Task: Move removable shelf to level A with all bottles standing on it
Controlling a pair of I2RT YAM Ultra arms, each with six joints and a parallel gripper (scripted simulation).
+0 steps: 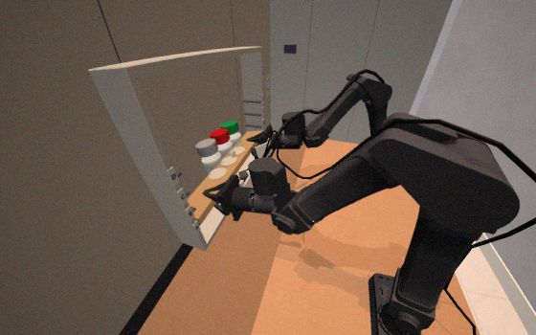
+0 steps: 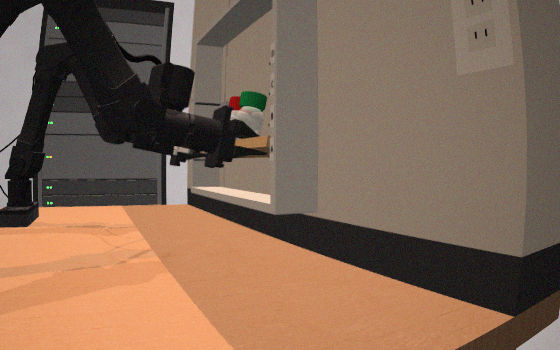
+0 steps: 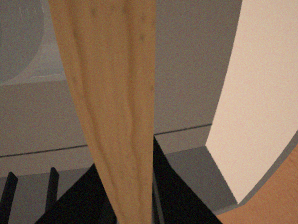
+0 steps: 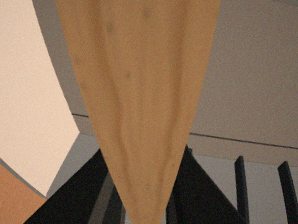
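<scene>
Now: the grey-capped bottle 70 mm to the right of my left hand, 50 mm above it and 20 mm ahead of it. From my left hand the other things lie so: green-capped bottle (200 mm to the right, 50 mm above, 30 mm ahead); wall rack (150 mm to the right, 110 mm above, 30 mm ahead); wooden shelf (150 mm to the right, 20 mm ahead).
Right now the green-capped bottle is 1 cm ahead of my right hand, 9 cm to the left of it and 6 cm above it. The rest, counted from my right hand: wall rack (15 cm to the left, 11 cm above); then wooden shelf (1 cm behind, 15 cm to the left); then grey-capped bottle (22 cm to the left, 6 cm above).
</scene>
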